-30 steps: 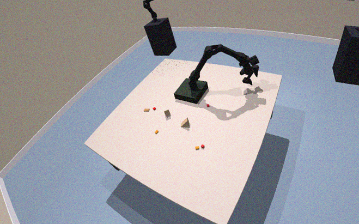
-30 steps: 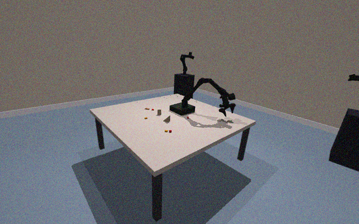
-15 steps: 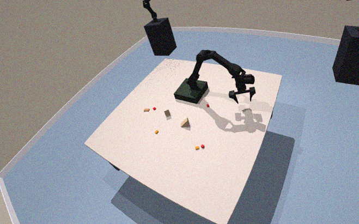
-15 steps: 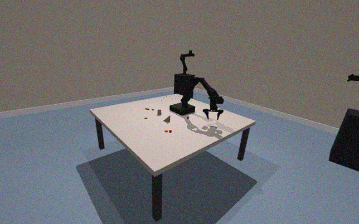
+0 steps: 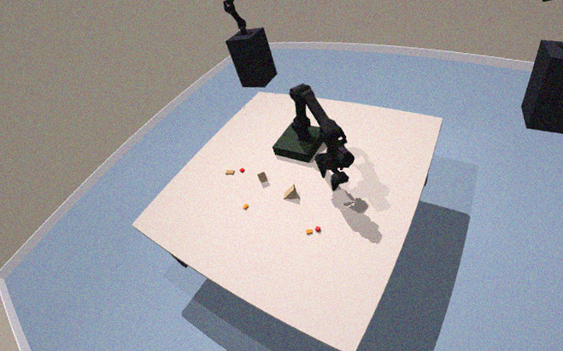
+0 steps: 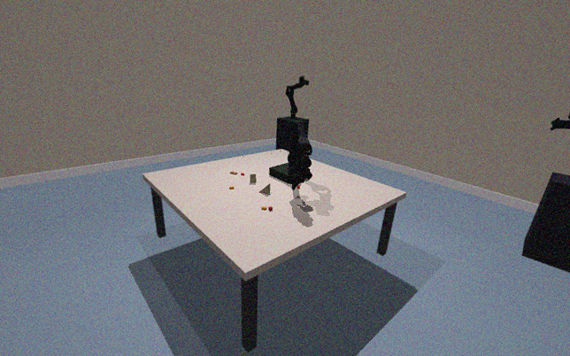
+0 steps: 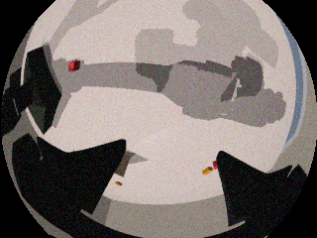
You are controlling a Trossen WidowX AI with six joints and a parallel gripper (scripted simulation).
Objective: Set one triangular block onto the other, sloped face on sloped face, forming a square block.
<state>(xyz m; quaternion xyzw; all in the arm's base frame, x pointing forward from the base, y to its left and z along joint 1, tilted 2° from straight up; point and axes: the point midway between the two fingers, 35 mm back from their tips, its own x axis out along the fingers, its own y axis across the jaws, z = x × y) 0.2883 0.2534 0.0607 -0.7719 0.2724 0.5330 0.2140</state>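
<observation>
My gripper tip is now 4 cm short of the triangular block, 17 cm to the left of it and 7 cm above it.
</observation>
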